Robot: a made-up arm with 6 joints. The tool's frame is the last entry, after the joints.
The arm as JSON. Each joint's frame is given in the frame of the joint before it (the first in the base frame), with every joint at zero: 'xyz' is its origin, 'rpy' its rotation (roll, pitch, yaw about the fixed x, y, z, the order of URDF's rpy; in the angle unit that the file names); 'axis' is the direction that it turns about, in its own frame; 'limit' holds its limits. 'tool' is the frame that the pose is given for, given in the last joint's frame.
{
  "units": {
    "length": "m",
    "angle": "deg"
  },
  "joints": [
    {
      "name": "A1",
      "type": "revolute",
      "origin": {
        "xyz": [
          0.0,
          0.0,
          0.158
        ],
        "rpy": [
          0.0,
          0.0,
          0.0
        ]
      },
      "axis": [
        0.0,
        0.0,
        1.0
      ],
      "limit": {
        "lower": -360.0,
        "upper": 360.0
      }
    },
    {
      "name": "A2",
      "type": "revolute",
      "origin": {
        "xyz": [
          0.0,
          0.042,
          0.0
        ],
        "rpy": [
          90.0,
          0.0,
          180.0
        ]
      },
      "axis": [
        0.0,
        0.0,
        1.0
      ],
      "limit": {
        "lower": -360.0,
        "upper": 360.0
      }
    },
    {
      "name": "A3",
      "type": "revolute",
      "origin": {
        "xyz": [
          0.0,
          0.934,
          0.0
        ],
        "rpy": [
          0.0,
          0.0,
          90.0
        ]
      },
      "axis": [
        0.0,
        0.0,
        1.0
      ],
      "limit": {
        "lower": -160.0,
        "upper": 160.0
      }
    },
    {
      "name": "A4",
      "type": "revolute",
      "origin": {
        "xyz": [
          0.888,
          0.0,
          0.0
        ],
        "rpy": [
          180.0,
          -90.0,
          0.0
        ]
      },
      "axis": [
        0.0,
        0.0,
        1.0
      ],
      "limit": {
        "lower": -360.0,
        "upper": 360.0
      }
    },
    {
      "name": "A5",
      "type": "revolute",
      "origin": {
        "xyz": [
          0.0,
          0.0,
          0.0
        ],
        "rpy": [
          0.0,
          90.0,
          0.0
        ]
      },
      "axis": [
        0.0,
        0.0,
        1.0
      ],
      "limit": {
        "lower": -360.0,
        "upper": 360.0
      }
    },
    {
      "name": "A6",
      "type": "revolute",
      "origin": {
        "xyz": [
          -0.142,
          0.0,
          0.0
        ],
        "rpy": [
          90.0,
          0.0,
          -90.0
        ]
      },
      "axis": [
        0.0,
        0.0,
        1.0
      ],
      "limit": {
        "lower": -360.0,
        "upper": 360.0
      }
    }
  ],
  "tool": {
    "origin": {
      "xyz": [
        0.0,
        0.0,
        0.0
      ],
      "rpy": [
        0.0,
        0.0,
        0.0
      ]
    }
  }
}
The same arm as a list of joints. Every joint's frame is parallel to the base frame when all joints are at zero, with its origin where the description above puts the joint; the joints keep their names.
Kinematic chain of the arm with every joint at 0, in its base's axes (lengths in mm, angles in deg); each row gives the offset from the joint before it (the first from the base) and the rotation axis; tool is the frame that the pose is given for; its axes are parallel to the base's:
A1: xyz 0 0 158 axis +z
A2: xyz 0 42 0 axis +y
A3: xyz 0 0 934 axis +y
A4: xyz 0 0 888 axis +z
A5: xyz 0 0 0 axis +y
A6: xyz 0 0 142 axis +z
tool: xyz 0 0 0
Joint limits (deg, base to tool): -360..360 -360..360 -160..160 -360..360 -360..360 -360..360

